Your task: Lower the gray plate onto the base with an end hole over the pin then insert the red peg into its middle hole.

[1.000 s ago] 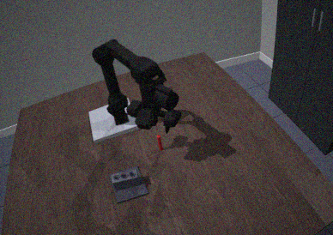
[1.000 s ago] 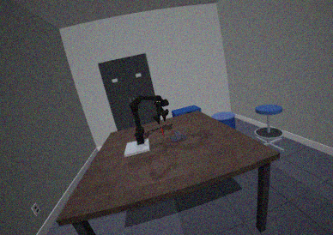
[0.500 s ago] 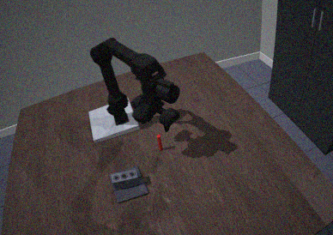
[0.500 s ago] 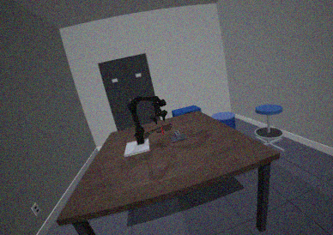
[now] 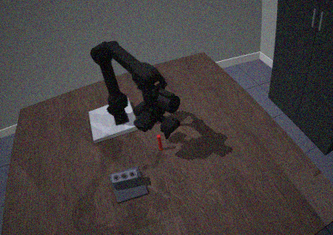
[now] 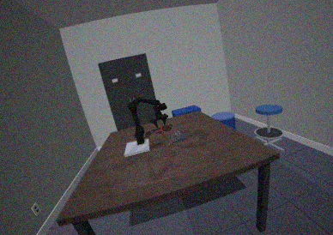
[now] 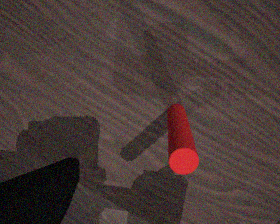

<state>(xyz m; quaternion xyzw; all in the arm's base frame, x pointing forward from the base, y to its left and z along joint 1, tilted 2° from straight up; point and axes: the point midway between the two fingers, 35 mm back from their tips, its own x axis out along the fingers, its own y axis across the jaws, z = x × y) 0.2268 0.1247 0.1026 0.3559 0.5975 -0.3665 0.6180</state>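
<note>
My gripper tip is now 5 cm above the red peg. From my gripper tip the other things lie so: gray plate 17 cm to the right, 12 cm ahead, 5 cm below; then gray base 16 cm to the right, 12 cm ahead, 8 cm below.
</note>
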